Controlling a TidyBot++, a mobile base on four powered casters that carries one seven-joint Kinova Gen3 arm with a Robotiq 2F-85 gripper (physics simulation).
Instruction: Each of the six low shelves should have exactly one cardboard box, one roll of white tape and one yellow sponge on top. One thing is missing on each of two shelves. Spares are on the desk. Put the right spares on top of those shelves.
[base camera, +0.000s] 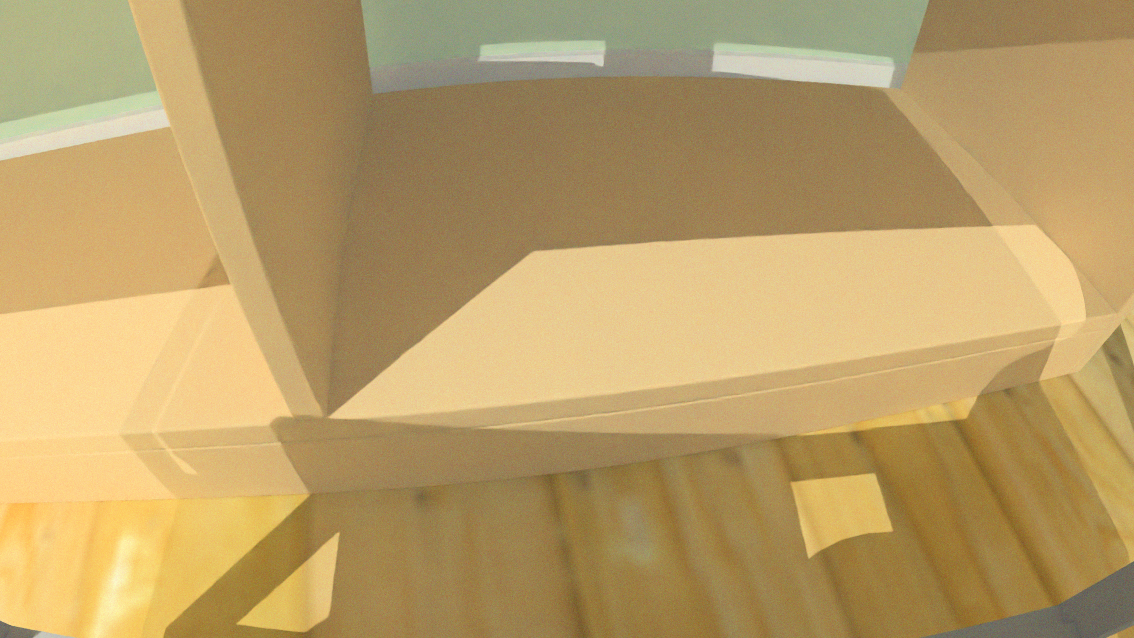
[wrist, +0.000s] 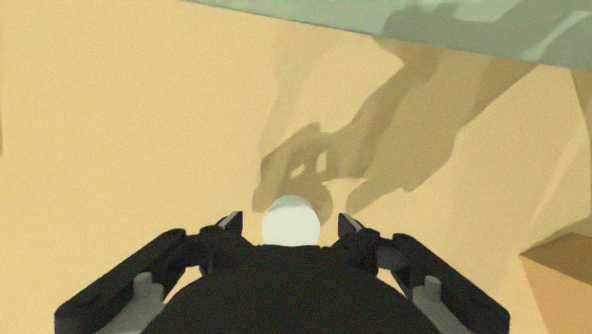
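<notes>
A roll of white tape (wrist: 291, 225) is on the pale wooden shelf top (wrist: 125, 125) in the wrist view, low at the centre, its near part hidden by the gripper. My gripper (wrist: 290, 222) is open, with one finger on each side of the roll and a gap on both sides. A brown cardboard box (wrist: 562, 280) shows in part at the lower right of the wrist view. No yellow sponge shows in either view. In the base camera view a low wooden shelf (base camera: 674, 293) shows from the front, and the gripper does not show there.
In the base camera view an upright wooden panel (base camera: 269, 198) divides the shelf unit, and a wooden floor (base camera: 491, 555) lies in front. A green wall (wrist: 320, 12) (base camera: 650, 23) stands behind the shelf. The arm's shadow falls across the shelf top.
</notes>
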